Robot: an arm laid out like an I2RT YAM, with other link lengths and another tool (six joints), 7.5 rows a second.
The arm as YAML. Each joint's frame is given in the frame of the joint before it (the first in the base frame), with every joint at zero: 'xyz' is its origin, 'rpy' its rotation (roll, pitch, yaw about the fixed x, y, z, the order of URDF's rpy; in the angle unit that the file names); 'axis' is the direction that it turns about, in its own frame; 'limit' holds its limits. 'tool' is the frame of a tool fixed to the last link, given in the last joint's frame.
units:
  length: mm
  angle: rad
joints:
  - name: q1
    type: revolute
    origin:
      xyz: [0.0, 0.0, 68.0]
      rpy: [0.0, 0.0, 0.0]
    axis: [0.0, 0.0, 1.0]
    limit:
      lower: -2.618
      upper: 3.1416
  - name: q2
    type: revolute
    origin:
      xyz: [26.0, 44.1, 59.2]
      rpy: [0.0, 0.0, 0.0]
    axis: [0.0, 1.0, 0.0]
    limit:
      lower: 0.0
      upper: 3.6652
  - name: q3
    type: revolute
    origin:
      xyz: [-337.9, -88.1, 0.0]
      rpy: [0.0, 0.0, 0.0]
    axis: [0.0, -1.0, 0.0]
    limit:
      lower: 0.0
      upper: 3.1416
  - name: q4
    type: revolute
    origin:
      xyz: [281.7, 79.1, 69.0]
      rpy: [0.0, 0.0, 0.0]
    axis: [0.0, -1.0, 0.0]
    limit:
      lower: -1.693
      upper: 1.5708
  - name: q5
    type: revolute
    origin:
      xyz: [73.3, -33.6, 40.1]
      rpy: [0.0, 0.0, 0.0]
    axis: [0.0, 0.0, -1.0]
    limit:
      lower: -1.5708
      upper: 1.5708
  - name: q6
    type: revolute
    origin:
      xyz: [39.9, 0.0, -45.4]
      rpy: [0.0, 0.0, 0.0]
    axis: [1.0, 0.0, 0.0]
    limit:
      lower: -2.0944
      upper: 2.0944
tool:
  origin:
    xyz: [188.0, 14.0, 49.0]
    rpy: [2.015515, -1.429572, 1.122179]
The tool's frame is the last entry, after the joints.
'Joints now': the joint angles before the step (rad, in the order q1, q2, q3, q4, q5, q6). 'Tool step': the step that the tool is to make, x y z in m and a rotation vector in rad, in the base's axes. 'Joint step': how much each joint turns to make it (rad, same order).
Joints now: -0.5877, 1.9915, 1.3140, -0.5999, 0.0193, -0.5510
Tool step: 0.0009, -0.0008, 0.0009, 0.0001, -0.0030, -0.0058
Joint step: 0.0001, 0.0002, 0.0024, 0.0001, 0.0000, 0.0062
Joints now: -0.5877, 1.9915, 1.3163, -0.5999, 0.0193, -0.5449
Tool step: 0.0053, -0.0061, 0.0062, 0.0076, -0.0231, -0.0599
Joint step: 0.0000, 0.0001, 0.0146, -0.0007, -0.0004, 0.0629
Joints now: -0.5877, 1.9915, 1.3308, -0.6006, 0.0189, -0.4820
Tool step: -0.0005, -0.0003, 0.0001, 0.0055, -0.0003, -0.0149
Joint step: 0.0001, -0.0001, 0.0010, -0.0042, 0.0000, 0.0158
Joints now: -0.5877, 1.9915, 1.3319, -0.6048, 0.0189, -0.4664
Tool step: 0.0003, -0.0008, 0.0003, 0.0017, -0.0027, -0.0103
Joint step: 0.0000, 0.0000, 0.0003, 0.0009, 0.0003, 0.0107
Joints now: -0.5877, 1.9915, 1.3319, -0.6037, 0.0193, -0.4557
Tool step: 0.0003, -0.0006, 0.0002, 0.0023, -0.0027, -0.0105
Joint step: 0.0002, 0.0001, 0.0000, 0.0008, 0.0000, 0.0112
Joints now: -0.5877, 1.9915, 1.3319, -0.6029, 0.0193, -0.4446
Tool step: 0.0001, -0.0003, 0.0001, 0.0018, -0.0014, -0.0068
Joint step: 0.0001, 0.0000, 0.0001, 0.0000, -0.0001, 0.0073
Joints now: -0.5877, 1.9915, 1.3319, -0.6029, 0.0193, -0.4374
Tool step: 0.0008, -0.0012, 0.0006, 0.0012, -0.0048, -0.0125
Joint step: 0.0001, 0.0001, 0.0004, 0.0027, 0.0003, 0.0131
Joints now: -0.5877, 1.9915, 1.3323, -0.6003, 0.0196, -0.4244
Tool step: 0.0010, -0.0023, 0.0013, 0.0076, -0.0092, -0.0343
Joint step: 0.0000, 0.0000, 0.0021, 0.0006, -0.0003, 0.0361
